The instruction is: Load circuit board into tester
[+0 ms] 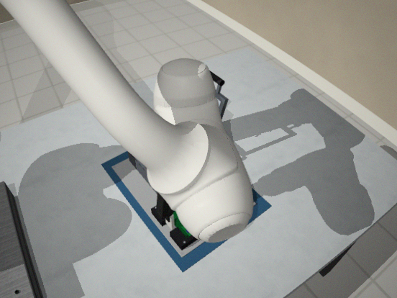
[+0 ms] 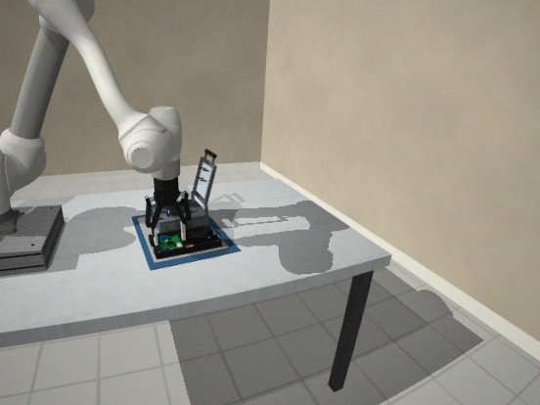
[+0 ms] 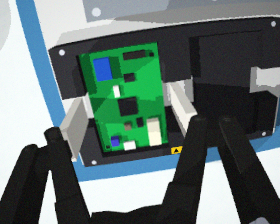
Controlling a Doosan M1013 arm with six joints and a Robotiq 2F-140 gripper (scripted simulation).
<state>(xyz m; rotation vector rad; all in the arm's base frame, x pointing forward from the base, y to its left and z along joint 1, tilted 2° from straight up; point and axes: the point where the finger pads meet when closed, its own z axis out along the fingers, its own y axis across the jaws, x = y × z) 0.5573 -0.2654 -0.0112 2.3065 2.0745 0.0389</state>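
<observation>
Now: the green circuit board 2 cm below my hand. The rest, counted from my hand: latch hook (2 cm ahead, 23 cm to the left, 4 cm above); then tester lid (20 cm ahead, 15 cm to the left, 14 cm above).
</observation>
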